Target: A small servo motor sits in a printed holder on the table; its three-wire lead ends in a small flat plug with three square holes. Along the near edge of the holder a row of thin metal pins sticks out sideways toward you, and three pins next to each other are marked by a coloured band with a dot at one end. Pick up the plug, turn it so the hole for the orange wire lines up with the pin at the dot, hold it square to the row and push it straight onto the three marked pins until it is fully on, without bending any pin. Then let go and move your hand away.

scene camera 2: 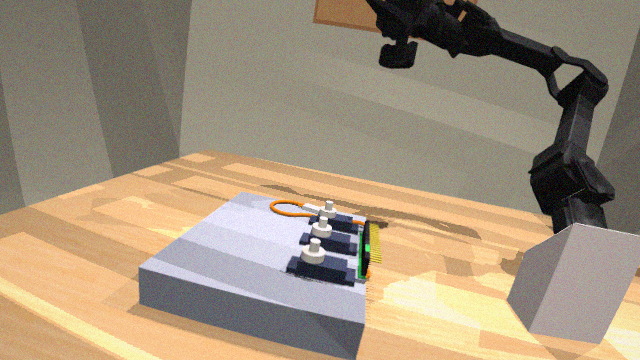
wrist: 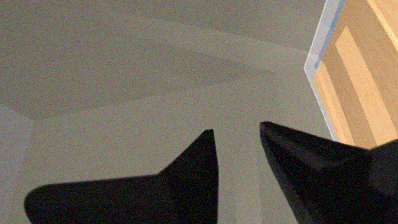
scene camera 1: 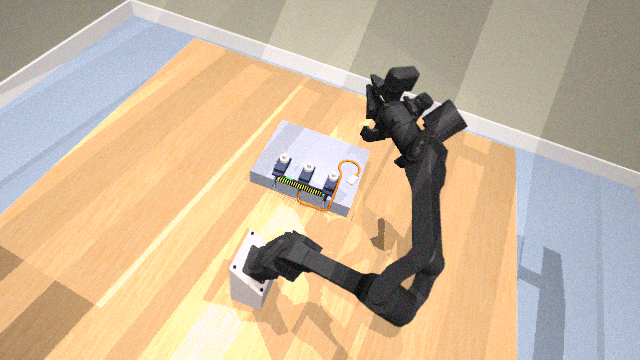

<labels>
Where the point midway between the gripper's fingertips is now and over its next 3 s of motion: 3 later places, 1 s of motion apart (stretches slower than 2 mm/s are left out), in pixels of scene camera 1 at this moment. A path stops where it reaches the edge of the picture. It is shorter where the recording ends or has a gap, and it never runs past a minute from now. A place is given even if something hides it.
My gripper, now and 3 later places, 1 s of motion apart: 370,79; 394,93; 399,109; 382,123
</labels>
